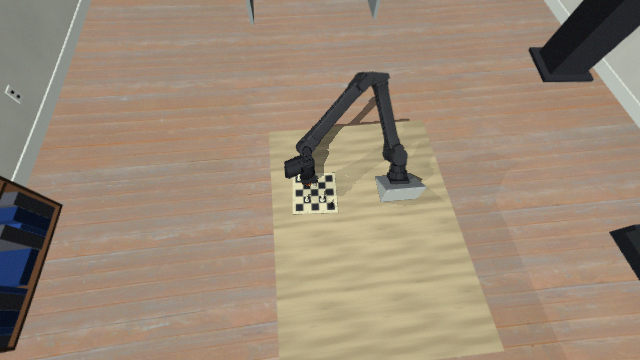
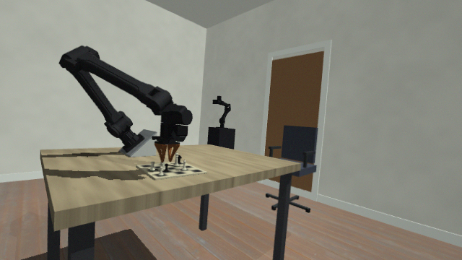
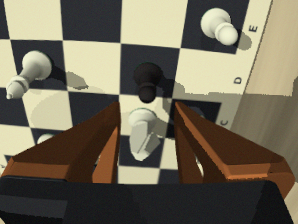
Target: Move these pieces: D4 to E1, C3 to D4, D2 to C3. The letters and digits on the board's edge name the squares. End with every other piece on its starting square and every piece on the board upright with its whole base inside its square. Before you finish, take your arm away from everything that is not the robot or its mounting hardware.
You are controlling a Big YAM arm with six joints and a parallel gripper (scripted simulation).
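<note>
My hand is 30 mm above the black pawn. Also, from my hand: small chessboard: 30 mm behind, 40 mm to the left, 50 mm below.
</note>
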